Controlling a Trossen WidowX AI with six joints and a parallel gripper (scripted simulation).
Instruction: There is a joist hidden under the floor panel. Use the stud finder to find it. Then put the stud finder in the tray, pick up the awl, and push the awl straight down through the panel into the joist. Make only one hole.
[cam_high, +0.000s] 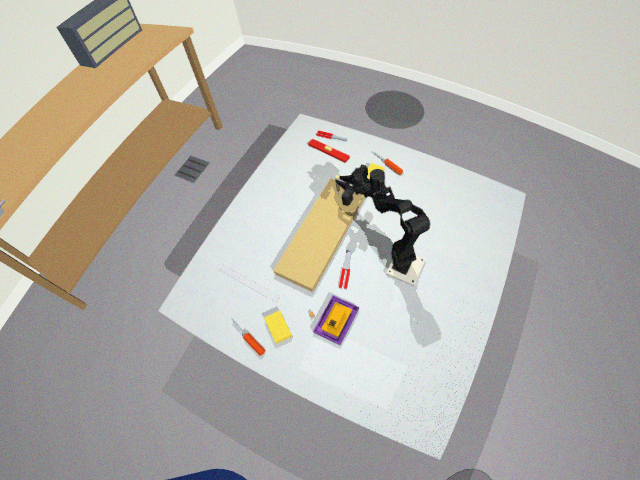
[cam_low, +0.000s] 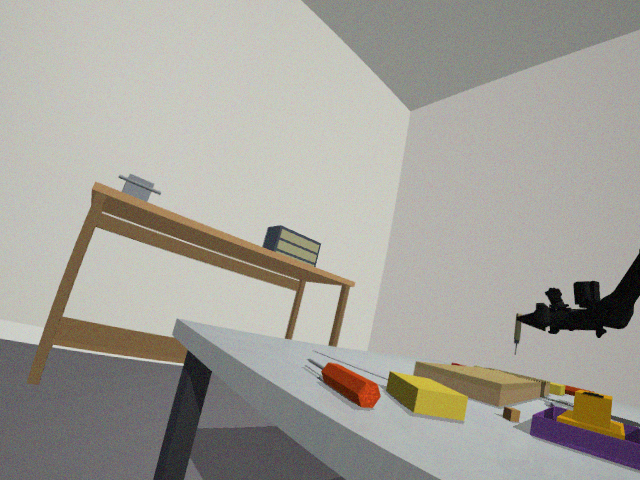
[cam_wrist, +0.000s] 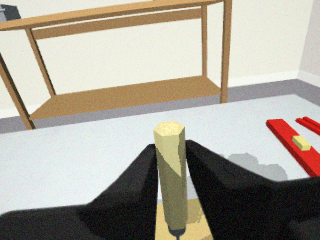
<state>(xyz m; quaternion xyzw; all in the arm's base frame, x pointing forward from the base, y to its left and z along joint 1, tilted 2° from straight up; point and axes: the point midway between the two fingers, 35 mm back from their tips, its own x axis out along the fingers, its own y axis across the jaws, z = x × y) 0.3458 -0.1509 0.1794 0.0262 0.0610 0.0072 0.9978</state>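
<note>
The awl lies 6 cm below my gripper tip. Round my gripper tip: red level: 21 cm ahead, 28 cm to the right, 19 cm below; then brown cube: 15 cm behind, 50 cm to the left, 20 cm below; then ruler: 15 cm ahead, 50 cm to the left, 21 cm below.
</note>
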